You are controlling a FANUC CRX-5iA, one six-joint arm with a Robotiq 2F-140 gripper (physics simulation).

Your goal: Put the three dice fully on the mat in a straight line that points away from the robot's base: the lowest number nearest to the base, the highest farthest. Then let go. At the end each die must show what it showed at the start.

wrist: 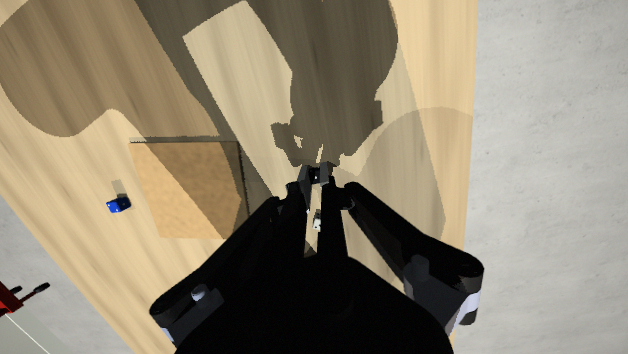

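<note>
My gripper is shut on the black die, which shows between the fingertips with one white pip visible. The fingertips are low, to the right of the mat. The white die lies on the table, seen through the narrow gap between the fingers and partly hidden by them. The blue die lies on the table to the left of the square tan mat. The mat's lower right part is hidden behind the gripper's left finger linkage. The numbers on the dice are too small to read for certain.
The wooden table ends at a straight edge on the right, with grey floor beyond. A red object with dark-tipped parts shows at the lower left, off the table. Shadows of the arm cross the table and mat.
</note>
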